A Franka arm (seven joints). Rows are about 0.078 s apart.
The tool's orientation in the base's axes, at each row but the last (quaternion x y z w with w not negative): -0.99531, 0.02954, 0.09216, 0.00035; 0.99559, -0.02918, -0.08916, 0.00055; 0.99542, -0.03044, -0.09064, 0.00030; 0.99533, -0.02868, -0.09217, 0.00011; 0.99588, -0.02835, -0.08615, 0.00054; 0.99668, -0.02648, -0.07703, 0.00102; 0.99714, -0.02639, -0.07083, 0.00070
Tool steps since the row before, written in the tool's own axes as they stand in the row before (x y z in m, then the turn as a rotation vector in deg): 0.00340, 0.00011, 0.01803, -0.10, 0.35, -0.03; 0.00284, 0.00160, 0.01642, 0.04, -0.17, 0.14; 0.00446, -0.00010, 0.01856, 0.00, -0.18, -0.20; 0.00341, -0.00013, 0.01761, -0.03, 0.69, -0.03; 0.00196, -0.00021, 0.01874, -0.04, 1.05, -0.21; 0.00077, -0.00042, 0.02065, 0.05, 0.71, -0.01; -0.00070, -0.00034, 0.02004, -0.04, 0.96, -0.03
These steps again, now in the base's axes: 0.00002, -0.00020, -0.01835, -0.11, -0.34, 0.05; -0.00022, -0.00170, -0.01665, 0.02, 0.17, -0.15; 0.00104, -0.00008, -0.01906, 0.05, 0.18, 0.20; 0.00012, 0.00002, -0.01794, -0.06, -0.69, 0.04; -0.00128, 0.00017, -0.01880, -0.06, -1.05, 0.22; -0.00239, 0.00042, -0.02053, 0.01, -0.71, 0.01; -0.00351, 0.00042, -0.01974, -0.09, -0.96, 0.04
